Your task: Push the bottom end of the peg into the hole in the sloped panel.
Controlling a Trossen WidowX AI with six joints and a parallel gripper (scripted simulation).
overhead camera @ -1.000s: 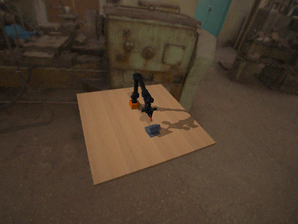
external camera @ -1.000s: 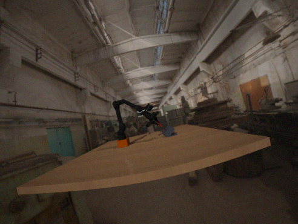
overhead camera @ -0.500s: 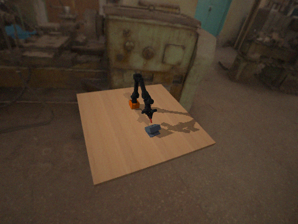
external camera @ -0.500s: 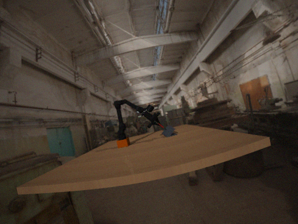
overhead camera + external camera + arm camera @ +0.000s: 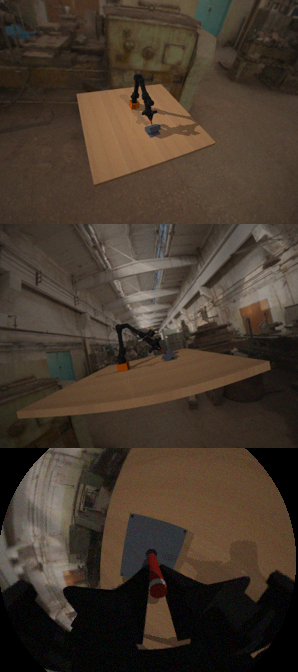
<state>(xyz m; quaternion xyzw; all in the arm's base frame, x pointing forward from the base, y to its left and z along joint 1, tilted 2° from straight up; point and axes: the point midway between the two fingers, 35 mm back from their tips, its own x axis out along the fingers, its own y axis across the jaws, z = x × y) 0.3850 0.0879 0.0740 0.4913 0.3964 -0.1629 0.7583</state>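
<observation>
Now: the blue-grey sloped panel 50 mm ahead of my gripper tip, 20 mm to the left of it and 70 mm below it.
</observation>
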